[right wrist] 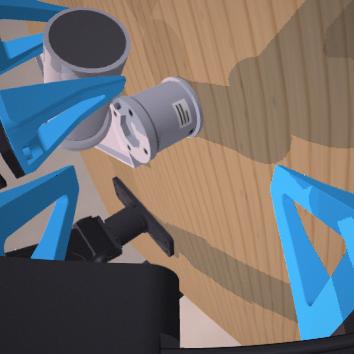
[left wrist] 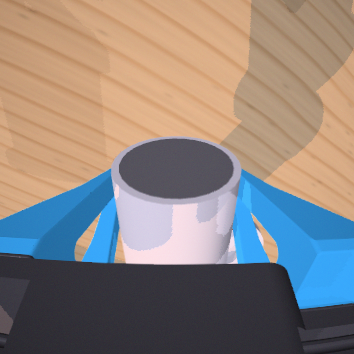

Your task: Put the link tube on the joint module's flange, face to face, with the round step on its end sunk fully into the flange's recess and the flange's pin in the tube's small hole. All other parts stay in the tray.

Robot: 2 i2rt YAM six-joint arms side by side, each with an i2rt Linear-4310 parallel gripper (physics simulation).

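Pixels of known places: left gripper, fingertip midpoint: (right wrist: 105, 50) (left wrist: 175, 177); right gripper, fingertip midpoint: (right wrist: 174, 176); left arm's base at its link origin: (right wrist: 142, 213).
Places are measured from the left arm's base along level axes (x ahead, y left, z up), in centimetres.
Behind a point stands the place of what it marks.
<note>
The link tube (left wrist: 175, 225) @(x 41.4, y -13.3, z 11.5 cm) (right wrist: 65, 67) @(x 41.2, y -15.1, z 11.0 cm) is a pale grey cylinder with a dark round upper end. My left gripper (left wrist: 175, 177) @(x 40.4, y -13.0, z 7.6 cm) (right wrist: 105, 50) @(x 40.4, y -13.0, z 7.6 cm) is shut on it, one finger on each side. In the right wrist view the joint module (right wrist: 167, 117) @(x 33.5, y -13.9, z 3.5 cm) is a grey cylinder with a striped label. Its ring-shaped flange has small holes around a recess. The tube's lower rim overlaps the module's left edge in that view; I cannot tell the gap between them. The tube's end step is hidden, and I cannot make out the pin. My right gripper (right wrist: 174, 176) @(x 37.8, y -22.4, z 9.6 cm) is open and empty.
A corner of the white tray (right wrist: 120, 152) @(x 14.7, y 3.7, z 0.5 cm) shows beside the module, partly behind the tube. A black stand with a flat crossbar (right wrist: 160, 232) @(x 3.4, y -7.5, z 1.0 cm) is below the module in the right wrist view. A pale part (left wrist: 259, 234) @(x 31.8, y -14.6, z 6.0 cm) shows behind the left gripper's right finger. Shadows cross the wooden table (left wrist: 165, 65) @(x 43.1, y -14.7, z 0.0 cm) (right wrist: 225, 200) @(x 24.2, y -19.0, z 0.0 cm).
</note>
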